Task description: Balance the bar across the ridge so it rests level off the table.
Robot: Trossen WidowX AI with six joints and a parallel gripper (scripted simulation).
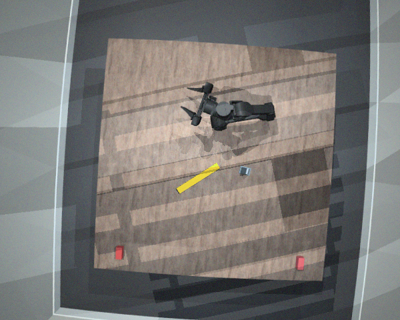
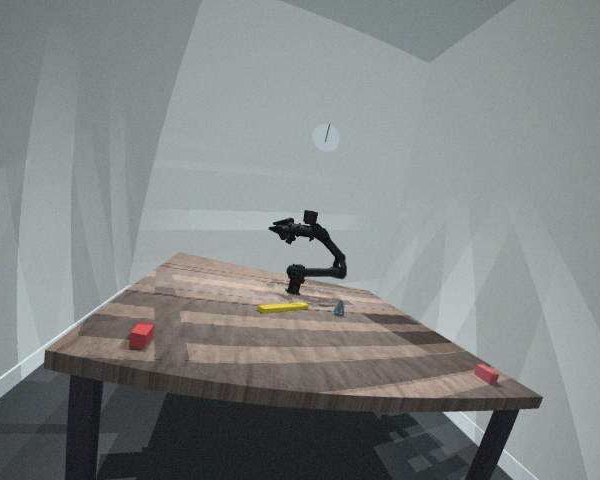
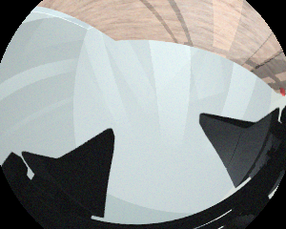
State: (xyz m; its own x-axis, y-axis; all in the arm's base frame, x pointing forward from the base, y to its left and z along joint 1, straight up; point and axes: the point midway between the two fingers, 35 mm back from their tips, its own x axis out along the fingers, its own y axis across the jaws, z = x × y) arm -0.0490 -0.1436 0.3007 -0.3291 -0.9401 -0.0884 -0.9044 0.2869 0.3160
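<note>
The yellow bar lies 360 mm ahead of my gripper tip, 290 mm below it and 80 mm to the left of it.
</note>
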